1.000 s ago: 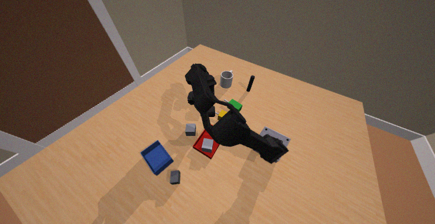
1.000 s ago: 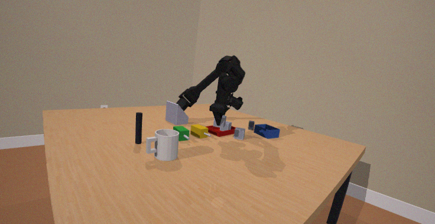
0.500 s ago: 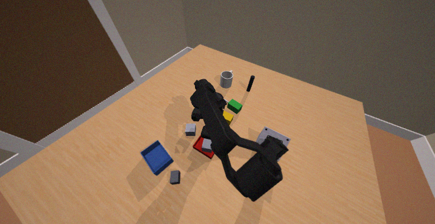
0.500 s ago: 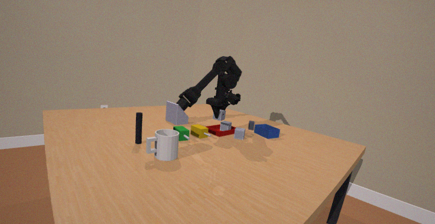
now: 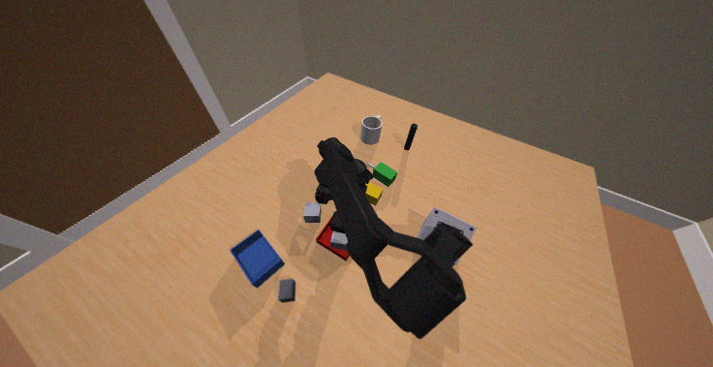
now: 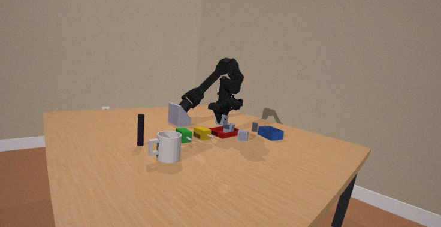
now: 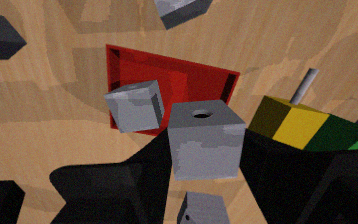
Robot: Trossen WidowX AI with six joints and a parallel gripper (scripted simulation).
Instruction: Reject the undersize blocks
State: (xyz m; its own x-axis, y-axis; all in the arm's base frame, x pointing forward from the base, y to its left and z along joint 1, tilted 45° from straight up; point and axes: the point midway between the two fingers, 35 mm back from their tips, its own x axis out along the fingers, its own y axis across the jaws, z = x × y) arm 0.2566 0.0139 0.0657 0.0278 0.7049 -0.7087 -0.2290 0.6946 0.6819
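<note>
The steel block is 10 mm above my gripper tip. The rest, counted from my gripper tip: red reject tray (30 mm to the left, 50 mm below); then yellow gauge (20 mm ahead, 110 mm to the right, 40 mm below); then green gauge (220 mm to the right, 40 mm below).
</note>
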